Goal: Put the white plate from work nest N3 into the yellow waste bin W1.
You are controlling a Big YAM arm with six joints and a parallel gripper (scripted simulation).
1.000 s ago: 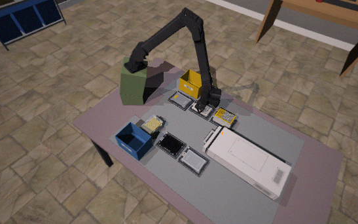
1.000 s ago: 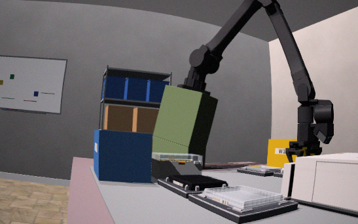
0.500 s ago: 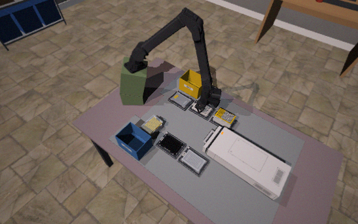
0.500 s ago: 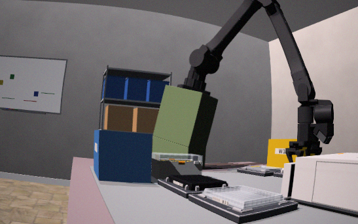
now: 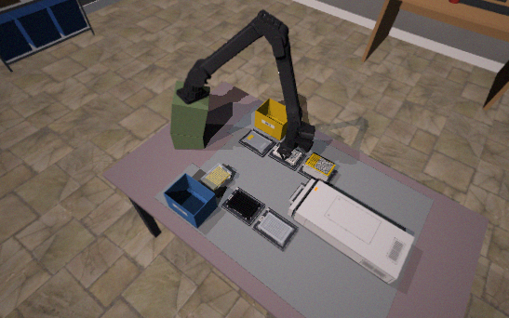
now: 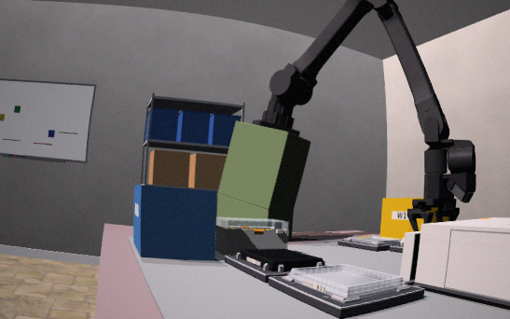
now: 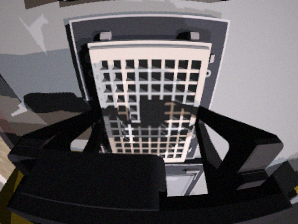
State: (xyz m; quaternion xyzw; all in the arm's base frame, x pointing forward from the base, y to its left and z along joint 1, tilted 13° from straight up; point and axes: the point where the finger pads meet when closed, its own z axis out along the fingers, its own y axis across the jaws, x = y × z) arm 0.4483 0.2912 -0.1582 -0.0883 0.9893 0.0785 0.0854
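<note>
My hand is right at the white plate. Round my hand: grey lidded plate (170 mm behind, 60 mm to the right, 10 mm below); yellow tip box (170 mm ahead, 30 mm to the left, 30 mm above); dark nest N3 (20 mm below).
</note>
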